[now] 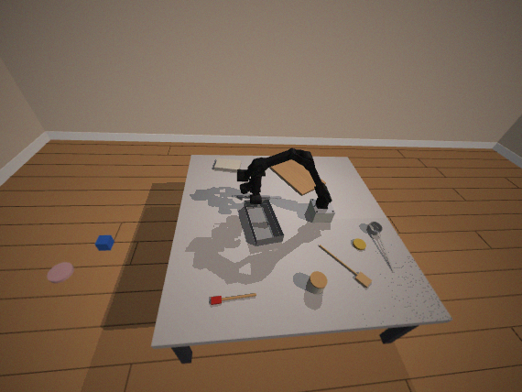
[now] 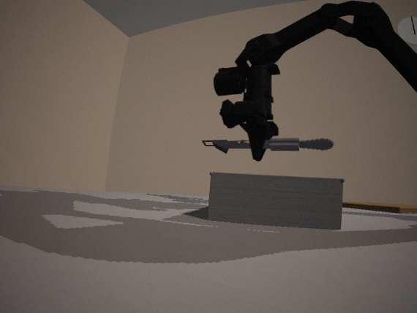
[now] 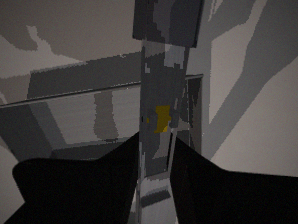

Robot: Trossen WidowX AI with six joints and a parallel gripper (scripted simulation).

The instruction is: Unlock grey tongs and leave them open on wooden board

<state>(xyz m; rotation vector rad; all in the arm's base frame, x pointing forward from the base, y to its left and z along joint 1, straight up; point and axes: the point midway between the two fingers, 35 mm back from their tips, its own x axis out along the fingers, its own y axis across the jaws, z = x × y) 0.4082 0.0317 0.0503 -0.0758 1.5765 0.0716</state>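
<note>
Now: gripper tip 30 mm short of the yellow lock piece and 40 mm below it. Also, from my gripper tip: cream block (210 mm ahead, 460 mm to the right, 90 mm below); then roasting tin (60 mm behind, 70 mm to the left, 80 mm below); then wooden board (310 mm behind, 410 mm to the right, 100 mm below).
</note>
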